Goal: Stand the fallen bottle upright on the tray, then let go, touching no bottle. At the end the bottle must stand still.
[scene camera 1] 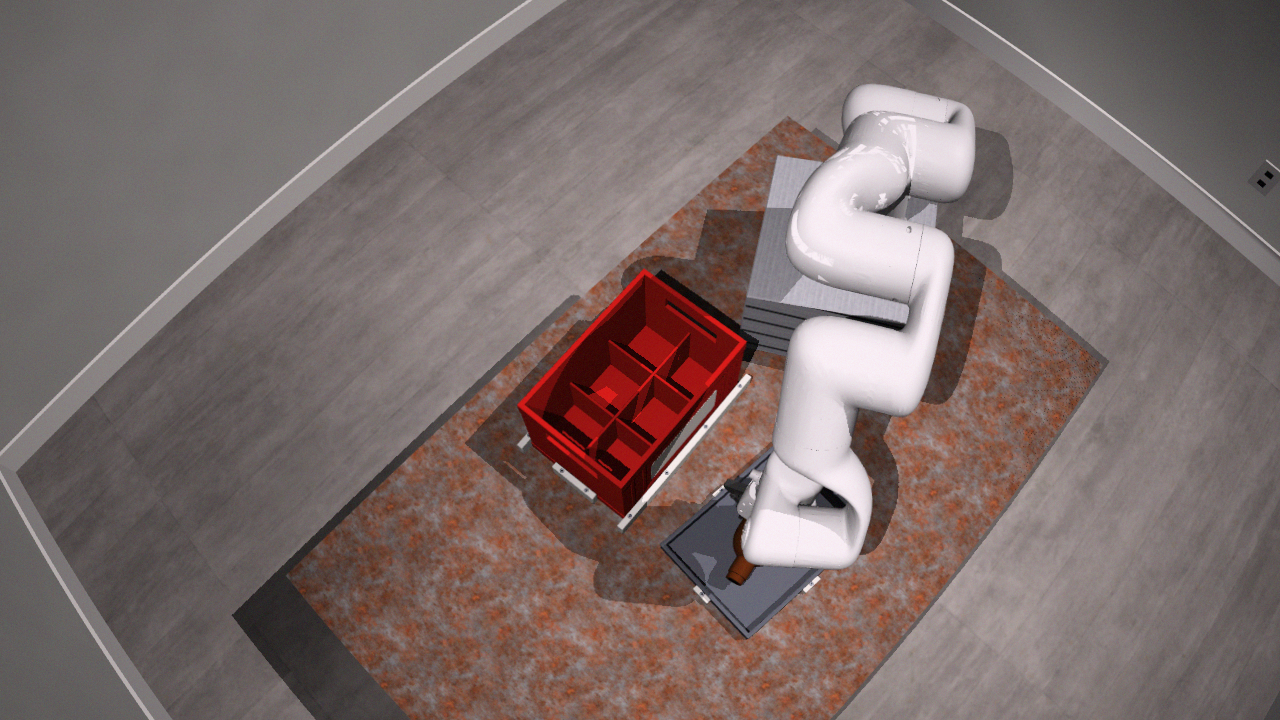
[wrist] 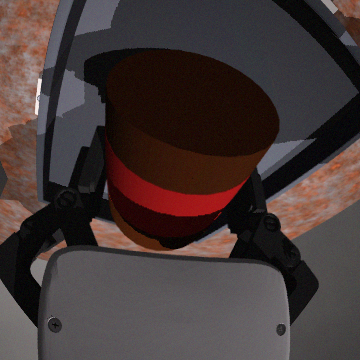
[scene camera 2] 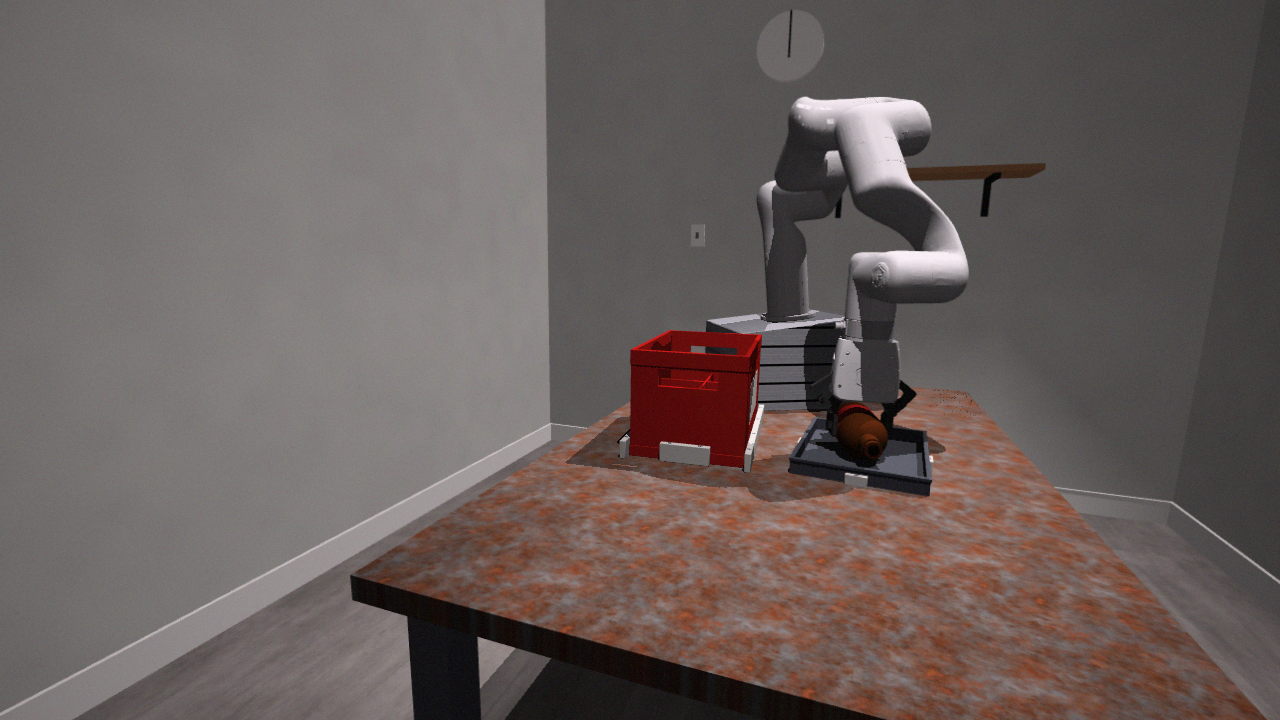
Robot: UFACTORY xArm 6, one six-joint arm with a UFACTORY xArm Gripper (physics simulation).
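Seen in the pictures: arm's base, link origin: point(scene camera 2: 788, 317).
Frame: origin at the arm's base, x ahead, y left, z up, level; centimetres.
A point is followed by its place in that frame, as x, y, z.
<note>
The brown bottle point(scene camera 1: 741, 567) @(49.1, 14.4, -13.0) point(scene camera 2: 861, 434) @(47.7, 13.2, -13.3) point(wrist: 175, 167) @(36.7, 12.2, -11.0) with a red band lies on its side on the grey tray point(scene camera 1: 751, 611) @(52.4, 19.6, -18.3) point(scene camera 2: 904, 484) @(55.6, 18.5, -17.6) point(wrist: 225, 35) @(34.2, 13.8, -18.3). Its neck points towards the tray's front in the scene camera 2 view, and its broad base faces the wrist camera. My gripper point(scene camera 2: 861, 414) @(41.0, 13.4, -15.5) point(wrist: 172, 152) @(41.0, 13.4, -15.5) points down over the bottle, with one finger against each side of its body; it is shut on the bottle, fingers wide apart. The right finger is partly hidden behind the bottle in the wrist view. The arm hides part of the bottle in the scene camera 1 view.
A tall red crate point(scene camera 1: 631, 483) @(51.2, -3.9, -4.5) point(scene camera 2: 689, 416) @(53.2, -12.7, -11.3) with compartments stands beside the tray, between white strips on the table point(scene camera 1: 501, 626) @(77.8, -7.1, -18.8) point(scene camera 2: 716, 573) @(84.3, -3.4, -18.8). The ribbed grey arm base point(scene camera 1: 771, 259) @(12.6, -9.4, -1.6) point(scene camera 2: 787, 376) @(15.2, 1.0, -11.3) stands behind them. Low walls surround the tray.
</note>
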